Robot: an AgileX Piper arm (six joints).
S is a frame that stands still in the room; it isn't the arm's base.
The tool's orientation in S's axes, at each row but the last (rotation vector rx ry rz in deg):
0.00 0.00 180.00
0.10 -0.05 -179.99
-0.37 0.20 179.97
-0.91 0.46 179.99
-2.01 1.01 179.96
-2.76 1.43 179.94
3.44 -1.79 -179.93
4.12 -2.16 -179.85
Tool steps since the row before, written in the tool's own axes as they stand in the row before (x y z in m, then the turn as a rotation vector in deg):
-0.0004 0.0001 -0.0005 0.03 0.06 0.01
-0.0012 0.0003 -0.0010 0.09 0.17 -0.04
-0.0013 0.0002 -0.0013 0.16 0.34 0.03
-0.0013 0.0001 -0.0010 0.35 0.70 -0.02
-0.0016 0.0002 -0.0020 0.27 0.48 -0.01
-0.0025 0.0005 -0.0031 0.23 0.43 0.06
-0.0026 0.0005 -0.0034 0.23 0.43 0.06
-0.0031 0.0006 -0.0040 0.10 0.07 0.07
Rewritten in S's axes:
0.0004 -0.0001 -0.0005 -0.03 -0.06 0.01
0.0012 -0.0003 -0.0010 -0.09 -0.17 -0.04
0.0013 -0.0002 -0.0013 -0.16 -0.34 0.03
0.0013 -0.0001 -0.0010 -0.35 -0.70 -0.02
0.0016 -0.0002 -0.0020 -0.27 -0.48 -0.01
0.0026 -0.0006 -0.0030 -0.23 -0.43 0.06
0.0027 -0.0006 -0.0033 -0.23 -0.43 0.06
0.0033 -0.0007 -0.0038 -0.10 -0.07 0.07

